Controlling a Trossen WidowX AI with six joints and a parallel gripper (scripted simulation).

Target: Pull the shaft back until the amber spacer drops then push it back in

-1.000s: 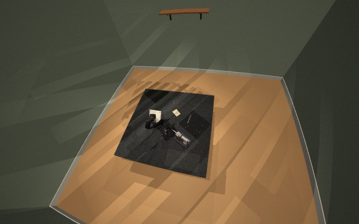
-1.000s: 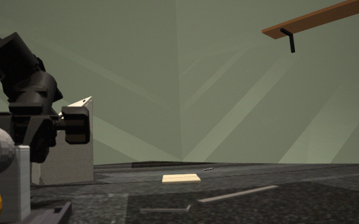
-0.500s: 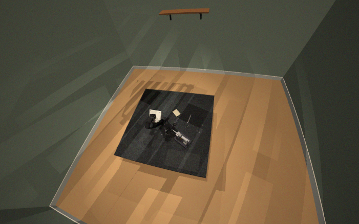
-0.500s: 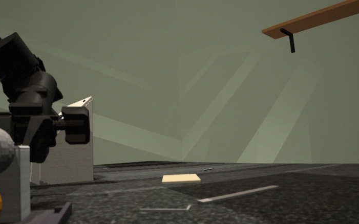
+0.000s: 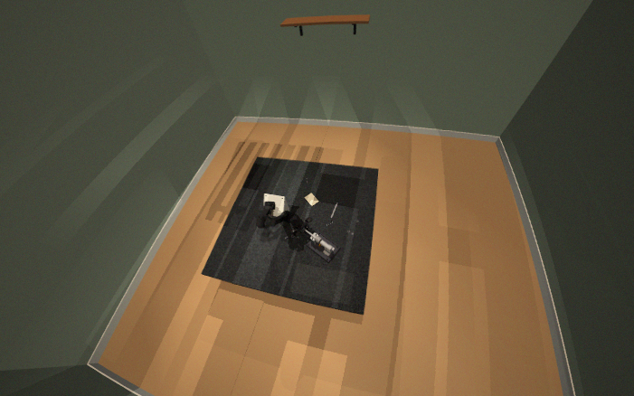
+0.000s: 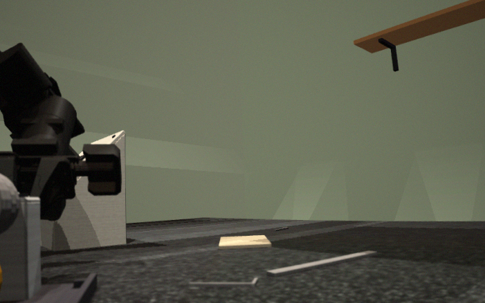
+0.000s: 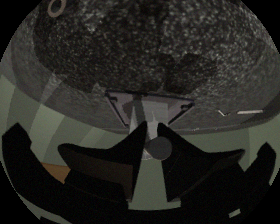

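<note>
The amber spacer is 10 cm ahead of my gripper tip, 5 cm to the right of it and 2 cm below it. The rest, counted from my gripper tip: thin grey bar: 28 cm to the left, 15 cm ahead, 5 cm below; tan flat plate: 36 cm to the left, 7 cm behind, 5 cm below.
</note>
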